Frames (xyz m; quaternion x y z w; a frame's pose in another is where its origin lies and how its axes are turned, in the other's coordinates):
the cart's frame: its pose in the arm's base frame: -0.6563 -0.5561 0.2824 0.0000 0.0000 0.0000 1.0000
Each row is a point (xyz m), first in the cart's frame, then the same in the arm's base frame.
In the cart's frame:
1: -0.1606 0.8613 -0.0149
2: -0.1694 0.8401 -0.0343
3: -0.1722 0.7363 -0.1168
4: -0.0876 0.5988 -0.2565
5: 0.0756 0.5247 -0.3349
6: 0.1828 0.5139 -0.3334
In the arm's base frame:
1: -0.8169 0.3052 0.2675
2: -0.8257 0.2840 0.2481
3: -0.8285 0.1802 0.1656
4: -0.7439 0.0427 0.0259
5: -0.5807 -0.0314 -0.0525
6: -0.4735 -0.0422 -0.0510

